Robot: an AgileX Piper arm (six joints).
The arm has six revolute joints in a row. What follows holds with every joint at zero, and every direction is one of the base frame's. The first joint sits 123 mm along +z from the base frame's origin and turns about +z. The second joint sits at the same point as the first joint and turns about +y. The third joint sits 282.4 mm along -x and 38.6 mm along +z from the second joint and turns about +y. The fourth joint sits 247.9 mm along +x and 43.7 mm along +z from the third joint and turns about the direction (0.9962, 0, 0.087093). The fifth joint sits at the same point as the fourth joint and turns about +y. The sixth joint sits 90.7 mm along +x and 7.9 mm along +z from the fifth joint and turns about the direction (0.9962, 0, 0.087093). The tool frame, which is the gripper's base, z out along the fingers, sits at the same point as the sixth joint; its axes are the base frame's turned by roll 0, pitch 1.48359 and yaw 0 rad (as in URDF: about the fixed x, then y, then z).
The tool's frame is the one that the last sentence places.
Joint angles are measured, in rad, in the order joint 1, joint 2, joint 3, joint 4, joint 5, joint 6. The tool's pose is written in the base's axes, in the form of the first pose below.
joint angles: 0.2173, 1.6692, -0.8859, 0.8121, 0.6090, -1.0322
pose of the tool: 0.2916, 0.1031, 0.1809, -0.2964, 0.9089, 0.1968, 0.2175
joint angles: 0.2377, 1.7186, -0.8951, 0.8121, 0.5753, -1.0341
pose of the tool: 0.2967, 0.1089, 0.1679, -0.2990, 0.9116, 0.1899, 0.2087
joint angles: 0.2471, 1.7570, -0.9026, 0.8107, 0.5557, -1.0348
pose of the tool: 0.3004, 0.1117, 0.1576, -0.2994, 0.9143, 0.1853, 0.2000
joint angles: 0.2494, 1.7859, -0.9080, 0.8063, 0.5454, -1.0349
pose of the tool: 0.3031, 0.1124, 0.1495, -0.2995, 0.9168, 0.1818, 0.1919
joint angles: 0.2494, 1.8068, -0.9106, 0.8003, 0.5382, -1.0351
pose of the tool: 0.3047, 0.1122, 0.1432, -0.2999, 0.9186, 0.1785, 0.1852
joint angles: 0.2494, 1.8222, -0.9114, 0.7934, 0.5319, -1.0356
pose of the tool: 0.3055, 0.1118, 0.1383, -0.3013, 0.9199, 0.1751, 0.1799
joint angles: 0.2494, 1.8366, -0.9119, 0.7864, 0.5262, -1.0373
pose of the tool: 0.3062, 0.1114, 0.1336, -0.3034, 0.9208, 0.1717, 0.1748
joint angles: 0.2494, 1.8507, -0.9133, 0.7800, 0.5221, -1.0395
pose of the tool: 0.3069, 0.1111, 0.1292, -0.3058, 0.9215, 0.1690, 0.1698
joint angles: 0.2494, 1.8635, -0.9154, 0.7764, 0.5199, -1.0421
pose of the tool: 0.3076, 0.1111, 0.1254, -0.3076, 0.9220, 0.1675, 0.1653
